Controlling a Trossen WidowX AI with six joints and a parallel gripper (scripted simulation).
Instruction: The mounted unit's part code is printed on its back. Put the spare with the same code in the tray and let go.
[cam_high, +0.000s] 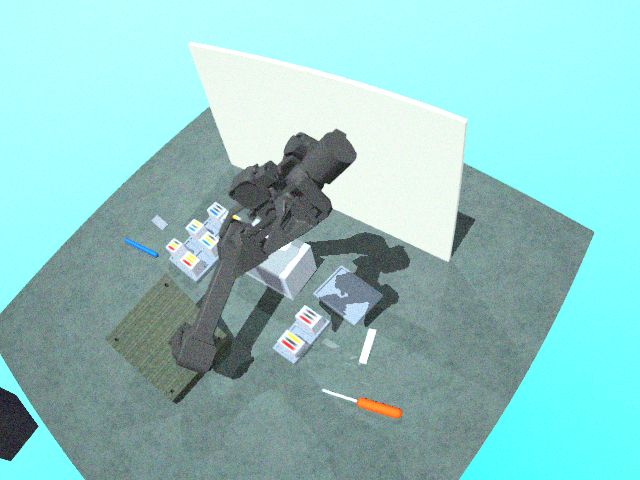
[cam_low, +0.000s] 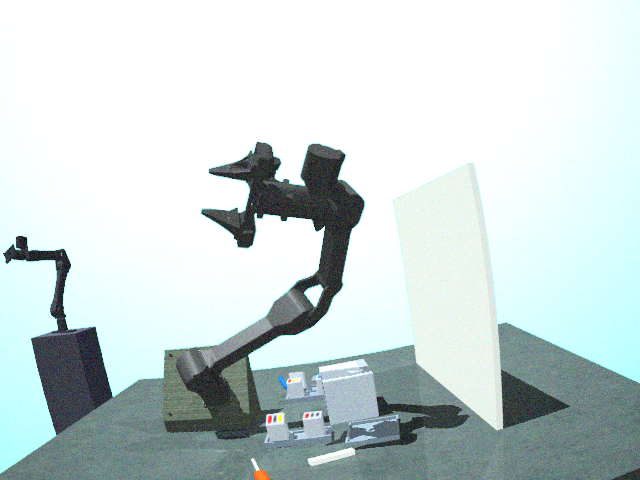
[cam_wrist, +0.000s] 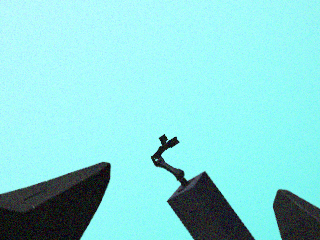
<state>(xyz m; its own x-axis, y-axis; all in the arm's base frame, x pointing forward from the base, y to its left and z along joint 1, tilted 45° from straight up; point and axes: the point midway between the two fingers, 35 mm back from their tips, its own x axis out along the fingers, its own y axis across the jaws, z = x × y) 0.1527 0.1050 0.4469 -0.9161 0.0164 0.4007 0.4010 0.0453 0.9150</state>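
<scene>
My gripper tip is now 460 mm to the right of the spare, 440 mm above it and 220 mm short of it. From my gripper tip the other things lie so: white panel 410 mm ahead, 260 mm below, 240 mm to the left; mounted unit 430 mm below, 240 mm to the left, 190 mm ahead; tray 480 mm below, 220 mm ahead, 50 mm to the left.
</scene>
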